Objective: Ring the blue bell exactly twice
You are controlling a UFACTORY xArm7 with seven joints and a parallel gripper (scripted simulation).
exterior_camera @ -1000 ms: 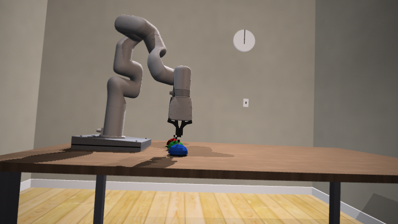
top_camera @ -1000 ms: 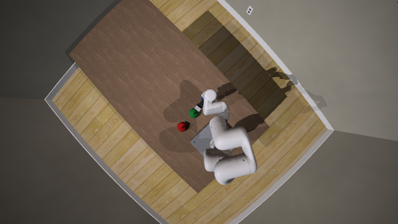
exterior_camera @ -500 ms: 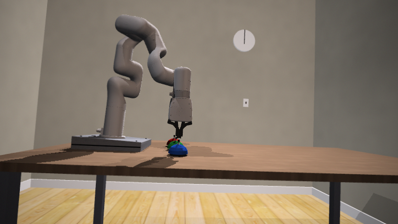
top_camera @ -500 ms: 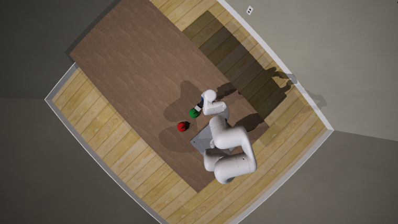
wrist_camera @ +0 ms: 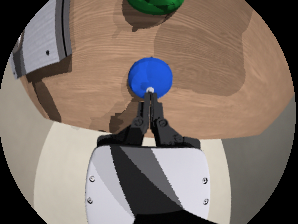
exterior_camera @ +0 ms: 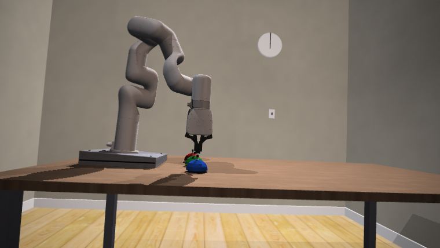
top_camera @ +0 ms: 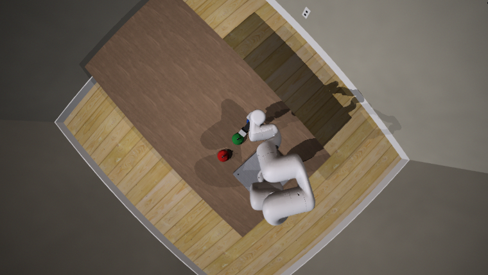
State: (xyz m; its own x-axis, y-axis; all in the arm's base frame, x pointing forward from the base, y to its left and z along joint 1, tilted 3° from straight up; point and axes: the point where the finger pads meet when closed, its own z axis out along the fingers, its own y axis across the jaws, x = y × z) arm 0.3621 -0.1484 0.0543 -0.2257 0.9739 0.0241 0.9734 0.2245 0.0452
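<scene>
My hand is 50 mm above the blue bell. Round my hand: red bell: 70 mm behind, 310 mm to the left, 50 mm below; then green bell: 40 mm behind, 150 mm to the left, 50 mm below.
</scene>
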